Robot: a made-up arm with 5 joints.
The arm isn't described. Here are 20 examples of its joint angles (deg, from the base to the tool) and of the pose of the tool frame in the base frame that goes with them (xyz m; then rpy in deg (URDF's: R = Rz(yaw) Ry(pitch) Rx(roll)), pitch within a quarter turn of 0, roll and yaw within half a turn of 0).
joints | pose
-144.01 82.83 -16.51 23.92 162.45 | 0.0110 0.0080 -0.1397 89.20 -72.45 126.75
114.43 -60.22 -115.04 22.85 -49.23 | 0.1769 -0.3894 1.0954 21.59 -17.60 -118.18
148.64 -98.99 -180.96 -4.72 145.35 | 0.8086 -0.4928 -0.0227 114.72 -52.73 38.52
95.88 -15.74 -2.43 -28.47 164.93 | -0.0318 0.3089 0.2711 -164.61 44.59 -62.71
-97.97 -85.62 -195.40 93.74 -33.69 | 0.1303 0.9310 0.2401 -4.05 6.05 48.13
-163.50 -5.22 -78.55 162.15 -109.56 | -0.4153 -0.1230 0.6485 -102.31 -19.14 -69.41
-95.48 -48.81 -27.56 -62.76 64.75 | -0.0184 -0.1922 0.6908 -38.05 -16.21 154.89
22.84 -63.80 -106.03 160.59 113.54 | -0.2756 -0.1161 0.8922 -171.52 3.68 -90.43
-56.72 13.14 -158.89 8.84 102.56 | 0.1986 -0.3026 1.1888 -42.40 8.54 -137.48
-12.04 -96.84 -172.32 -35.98 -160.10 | -0.9162 0.1954 0.0597 -154.19 -50.26 135.79
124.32 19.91 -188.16 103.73 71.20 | -0.1858 0.2722 1.1101 -116.72 -16.91 42.65
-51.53 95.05 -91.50 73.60 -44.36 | 0.2721 -0.3424 -0.4354 -108.07 44.19 25.66
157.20 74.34 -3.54 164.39 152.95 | -0.0792 0.0333 0.1321 -33.19 46.99 115.39
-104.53 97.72 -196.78 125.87 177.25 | -0.2211 -0.8530 0.1545 178.61 -26.78 78.55
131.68 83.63 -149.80 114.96 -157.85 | -0.5885 0.6610 0.0000 -156.71 -44.17 -80.03
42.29 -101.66 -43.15 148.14 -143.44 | -0.1543 -0.1403 0.5636 -178.01 -2.67 -174.32
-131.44 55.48 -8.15 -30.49 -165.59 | -0.1242 -0.1406 -0.0727 -175.69 -16.30 33.53
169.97 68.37 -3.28 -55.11 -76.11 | -0.1237 0.0219 -0.0646 -170.31 2.38 -113.72
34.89 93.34 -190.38 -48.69 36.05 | 0.7115 0.4961 0.3929 -21.85 -27.08 -103.74
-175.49 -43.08 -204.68 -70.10 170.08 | 0.7063 0.0557 0.5780 171.14 -41.37 17.78
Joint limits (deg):
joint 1: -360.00..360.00
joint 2: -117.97..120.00
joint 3: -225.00..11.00
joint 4: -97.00..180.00
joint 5: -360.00..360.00
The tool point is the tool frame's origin. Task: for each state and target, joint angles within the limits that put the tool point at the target. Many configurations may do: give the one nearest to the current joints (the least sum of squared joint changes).
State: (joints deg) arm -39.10 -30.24 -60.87 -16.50 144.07
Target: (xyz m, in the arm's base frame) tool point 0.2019 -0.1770 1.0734
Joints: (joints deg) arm -41.24 -25.18 -91.48 -14.09 144.07
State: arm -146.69 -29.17 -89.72 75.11 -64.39
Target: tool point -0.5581 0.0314 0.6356
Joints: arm -183.22 -8.27 -73.29 76.77 -64.39
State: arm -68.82 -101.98 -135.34 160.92 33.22
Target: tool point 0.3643 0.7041 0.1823
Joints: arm -117.36 -117.97 -134.80 175.83 33.22
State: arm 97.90 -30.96 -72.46 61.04 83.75
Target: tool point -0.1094 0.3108 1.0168
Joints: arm 109.39 -25.66 -94.97 53.33 83.75
